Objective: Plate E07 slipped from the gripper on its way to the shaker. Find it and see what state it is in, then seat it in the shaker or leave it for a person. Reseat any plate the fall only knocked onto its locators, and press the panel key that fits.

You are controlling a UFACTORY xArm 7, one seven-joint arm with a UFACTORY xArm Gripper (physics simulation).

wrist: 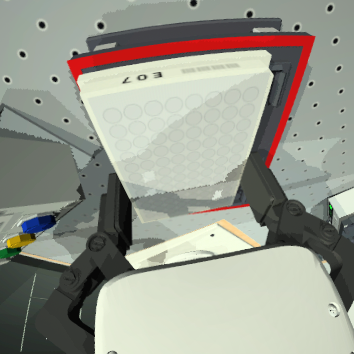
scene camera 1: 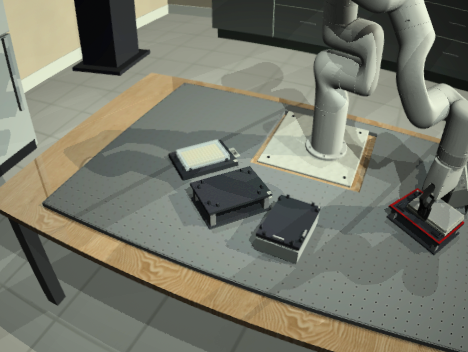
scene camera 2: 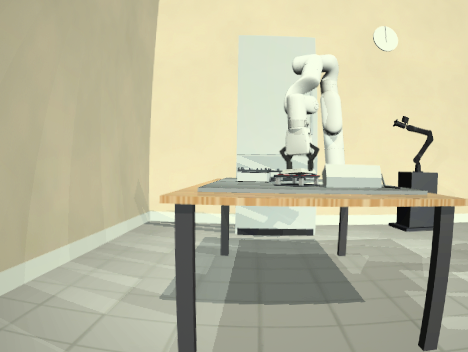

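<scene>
Plate E07 is a cream well plate with its label on the far edge. My gripper is shut on its two long sides. It holds the plate level right over a dark nest with a red rim at the right of the table. I cannot tell whether the plate touches the nest. A second cream well plate sits on a dark nest at mid-table. A grey box with a dark pegged top stands in front.
A dark raised stand with pegs stands between the second plate and the grey box. Blue, yellow and green keys show at the left of the wrist view. A white device is at its right. The arm's base plate is behind.
</scene>
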